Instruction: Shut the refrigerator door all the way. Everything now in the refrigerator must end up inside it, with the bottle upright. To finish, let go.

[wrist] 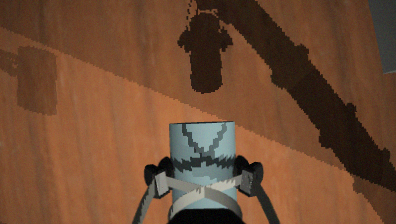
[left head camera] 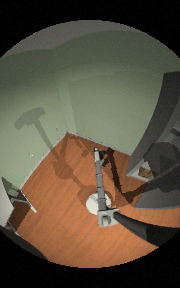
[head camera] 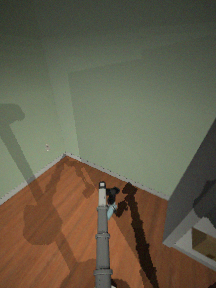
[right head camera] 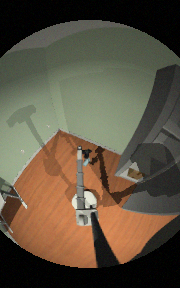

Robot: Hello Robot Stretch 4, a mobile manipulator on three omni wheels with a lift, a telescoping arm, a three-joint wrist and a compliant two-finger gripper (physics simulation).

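Places are measured from the robot's base along level axes (x down, y back, z left), in centimetres.
Pixels of known places: gripper, between the fingertips: (wrist: 203, 169) (head camera: 111, 209) (right head camera: 86, 161); robot's base, origin of its link: (left head camera: 97, 202).
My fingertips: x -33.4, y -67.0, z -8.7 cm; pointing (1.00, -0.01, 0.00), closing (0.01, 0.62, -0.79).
For each thing: its top centre in the pictures, then the offset to it from my fingertips. "spot": a spot on its surface instead. Level surfaces: height alone.
- light blue cylinder, centre of its top: (wrist: 204, 200) (head camera: 110, 209) (right head camera: 85, 160) dx -4.6, dy +1.5, dz +1.1 cm
- brown box, centre of its top: (right head camera: 140, 163) (left head camera: 150, 163) dx -3.5, dy +19.1, dz -98.5 cm
- grey panel, a spot on its surface: (right head camera: 150, 204) spot: dx -43.6, dy +84.3, dz -63.6 cm
- white table, height of its surface: dx -35.8 cm
- wooden floor, height of its surface: dx +36.3 cm
A light blue cylinder (wrist: 202, 142) (head camera: 111, 211) (right head camera: 86, 162) is between my fingers, its flat end pointing away from the wrist. My gripper (wrist: 203, 169) (head camera: 113, 202) is shut on it and holds it above the floor, with its shadow apart from it. The fingers partly hide its lower part. The grey refrigerator (head camera: 189, 180) (left head camera: 159, 110) (right head camera: 150, 107) stands at the right, with its interior partly showing. A brown box (head camera: 202, 242) (left head camera: 145, 172) (right head camera: 135, 173) is inside, low down. A grey panel (left head camera: 162, 200) (right head camera: 150, 204), apparently the open door, extends at the near side.
Green walls (head camera: 130, 105) meet in a corner beyond the arm. A white table (left head camera: 5, 202) with metal legs stands at the left edge. My round base (left head camera: 98, 204) (right head camera: 84, 200) is on the wooden floor (head camera: 45, 255), and the arm extends toward the corner. Large shadows cross the floor and refrigerator.
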